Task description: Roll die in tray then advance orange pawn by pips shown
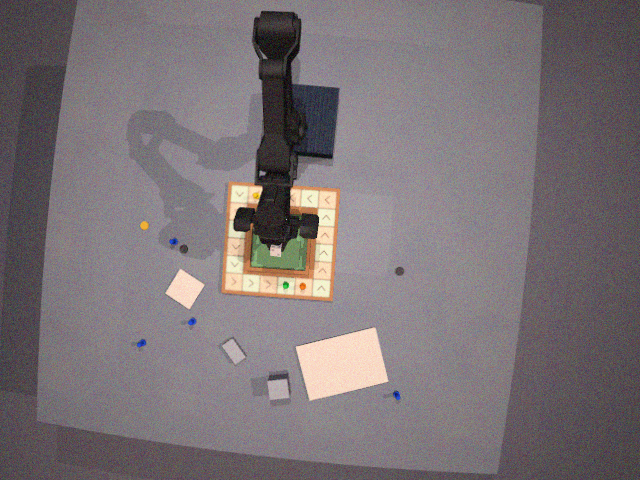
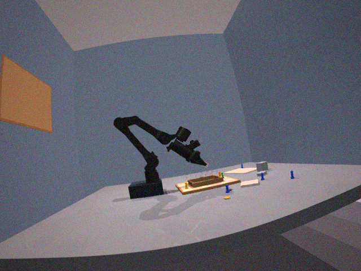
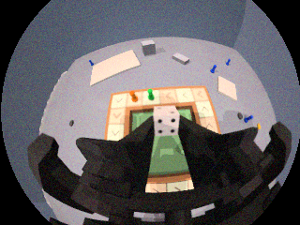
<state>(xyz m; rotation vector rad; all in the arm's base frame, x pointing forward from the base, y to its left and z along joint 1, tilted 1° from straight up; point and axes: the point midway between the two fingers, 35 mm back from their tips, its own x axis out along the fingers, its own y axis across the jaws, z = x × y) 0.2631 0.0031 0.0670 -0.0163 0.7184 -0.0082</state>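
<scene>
Now: the white die right at my gripper tip. Also, from my gripper tip: green tray 2 cm behind, 10 cm below; orange pawn 9 cm ahead, 7 cm to the left, 8 cm below; green pawn 9 cm ahead, 2 cm to the left, 8 cm below.
</scene>
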